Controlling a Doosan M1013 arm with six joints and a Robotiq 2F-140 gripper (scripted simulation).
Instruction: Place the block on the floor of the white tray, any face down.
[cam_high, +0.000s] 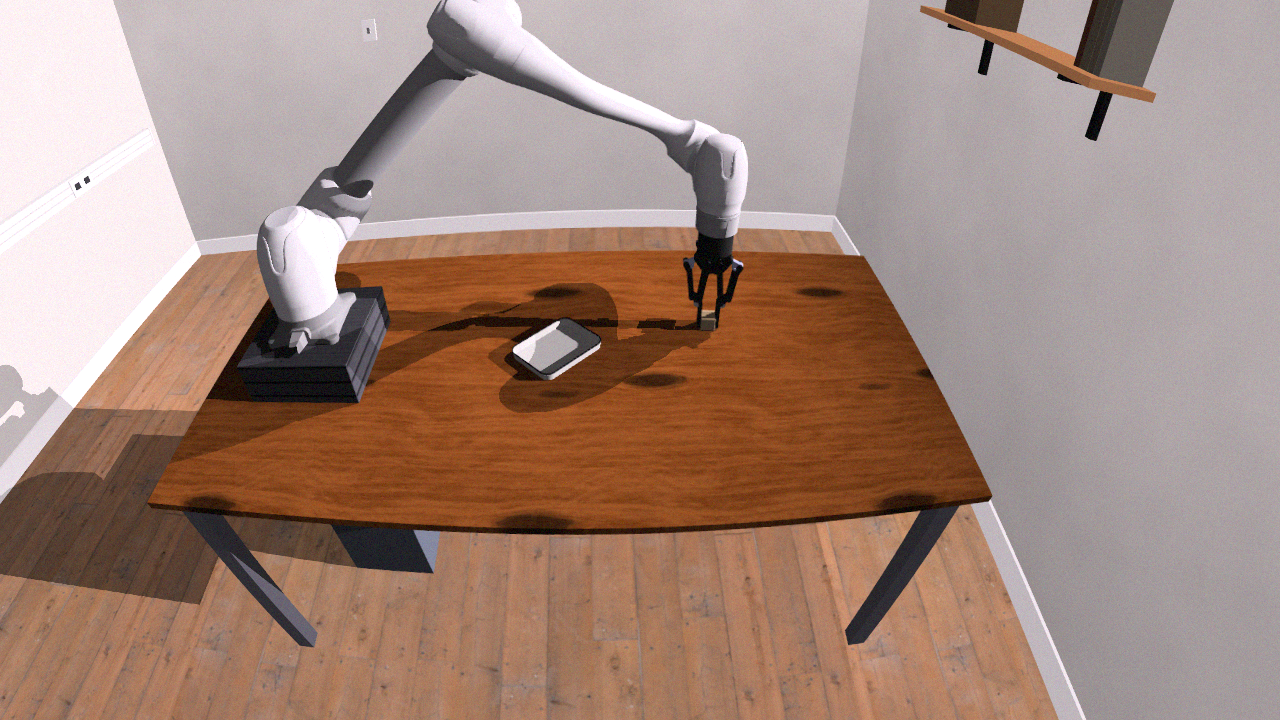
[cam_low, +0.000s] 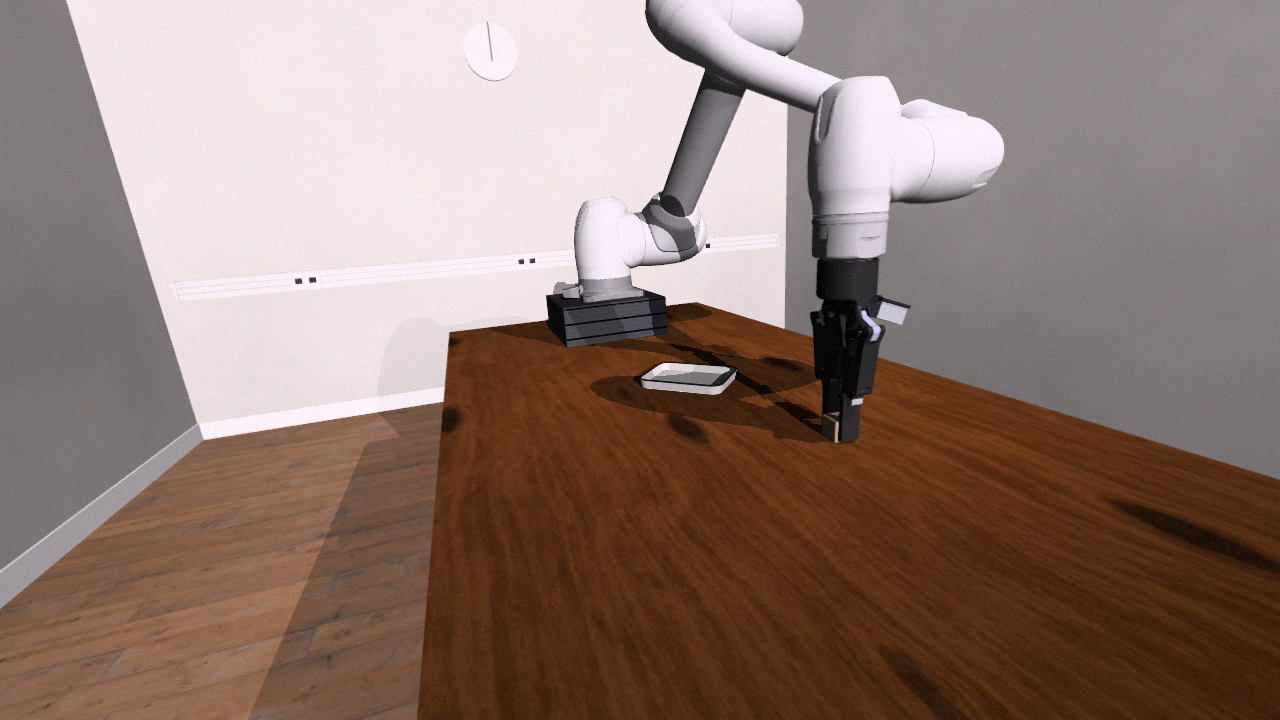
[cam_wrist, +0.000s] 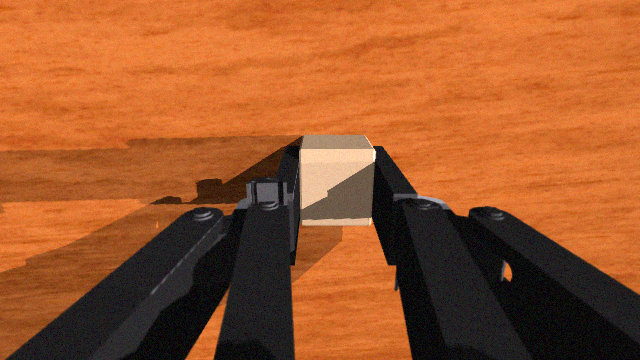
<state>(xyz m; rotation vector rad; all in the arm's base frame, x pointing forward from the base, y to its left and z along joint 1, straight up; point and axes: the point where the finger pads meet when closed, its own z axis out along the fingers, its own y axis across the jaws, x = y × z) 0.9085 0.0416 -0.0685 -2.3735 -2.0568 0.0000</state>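
The tan block is 2 cm below my hand. From my hand the other things lie so: white tray (34 cm behind, 7 cm to the right, 2 cm below).
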